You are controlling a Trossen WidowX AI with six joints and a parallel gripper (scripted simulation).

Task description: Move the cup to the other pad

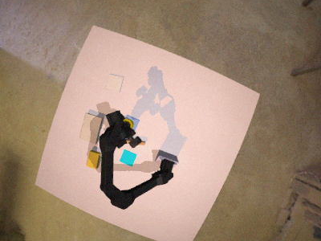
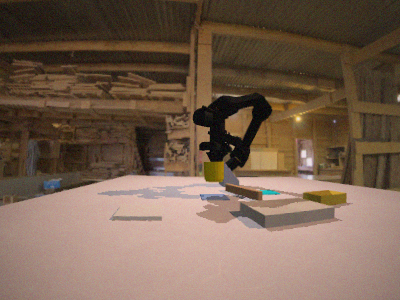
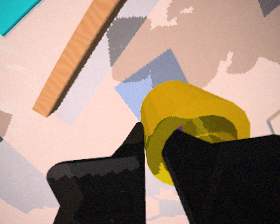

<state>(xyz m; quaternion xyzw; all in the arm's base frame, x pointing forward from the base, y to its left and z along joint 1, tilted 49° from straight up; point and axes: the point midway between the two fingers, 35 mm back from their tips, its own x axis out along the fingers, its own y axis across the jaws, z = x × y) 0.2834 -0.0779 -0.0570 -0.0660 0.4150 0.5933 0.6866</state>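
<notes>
Now: gripper tip 20 cm to the right of the cyan square, 10 cm above it and 5 cm past it. The rest, counted from my gripper tip: wooden plank 10 cm to the left, 8 cm below, 1 cm behind; then light blue pad 10 cm below, 3 cm ahead, 1 cm to the right; then cream pad 23 cm ahead, 21 cm to the right, 8 cm below.
</notes>
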